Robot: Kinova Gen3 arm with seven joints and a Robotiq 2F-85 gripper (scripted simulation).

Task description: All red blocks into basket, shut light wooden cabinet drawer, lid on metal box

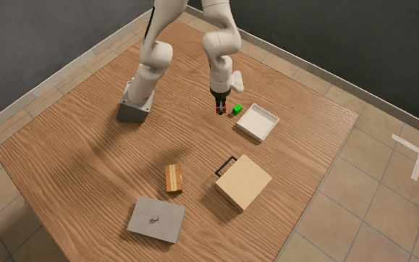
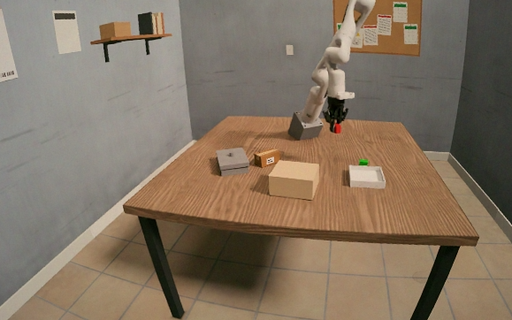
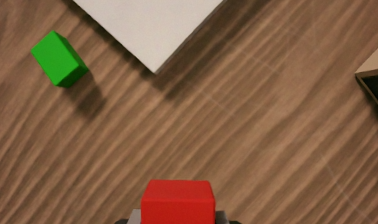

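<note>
Now: hand 17 cm to the right of the white basket, 17 cm above it and 8 cm short of it. Also, from my hand: green block: 17 cm below, 14 cm to the left, 3 cm behind; light wooden cabinet: 26 cm ahead, 15 cm below, 9 cm to the right; brown cardboard box: 30 cm to the right, 15 cm below, 8 cm ahead.
</note>
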